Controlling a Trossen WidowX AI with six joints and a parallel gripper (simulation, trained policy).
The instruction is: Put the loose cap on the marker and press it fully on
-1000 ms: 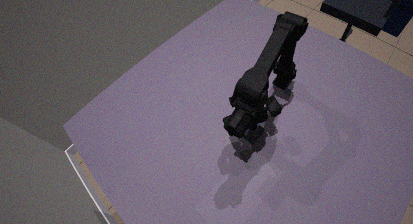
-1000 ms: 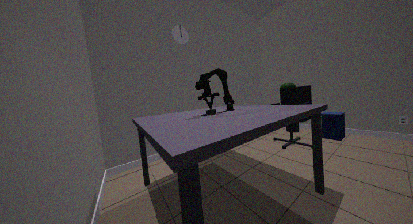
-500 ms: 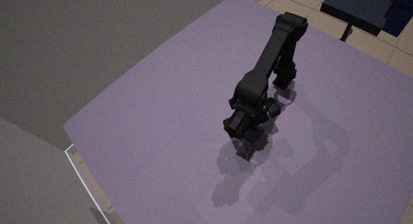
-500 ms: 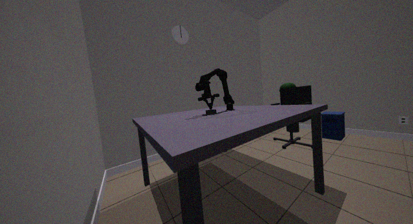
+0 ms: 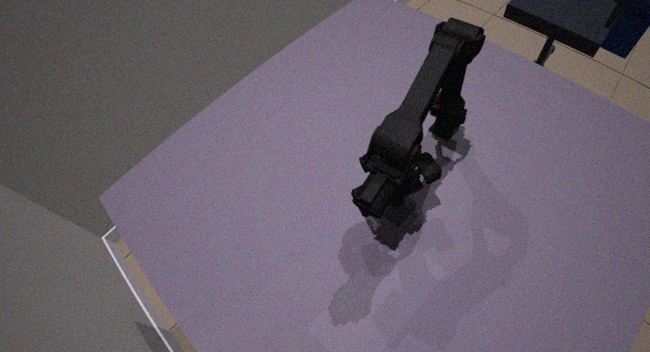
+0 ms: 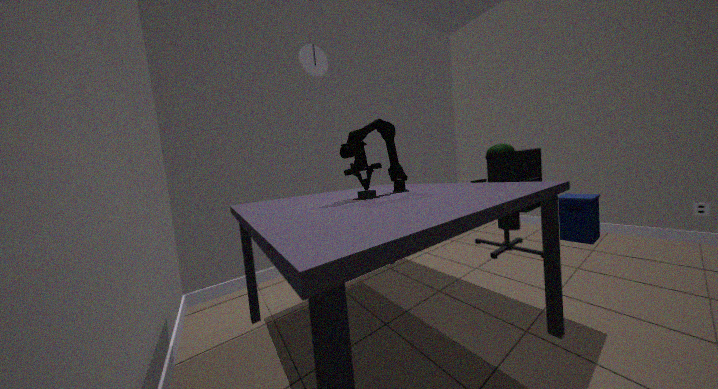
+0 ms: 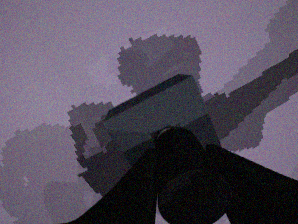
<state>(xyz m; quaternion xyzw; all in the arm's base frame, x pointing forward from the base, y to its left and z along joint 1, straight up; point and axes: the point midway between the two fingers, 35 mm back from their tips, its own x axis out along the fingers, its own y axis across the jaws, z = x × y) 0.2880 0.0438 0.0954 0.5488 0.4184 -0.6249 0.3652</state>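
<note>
The dark cap is 1 cm above my gripper tip. The rest, counted from my gripper tip: grey holder block (4 cm below).
</note>
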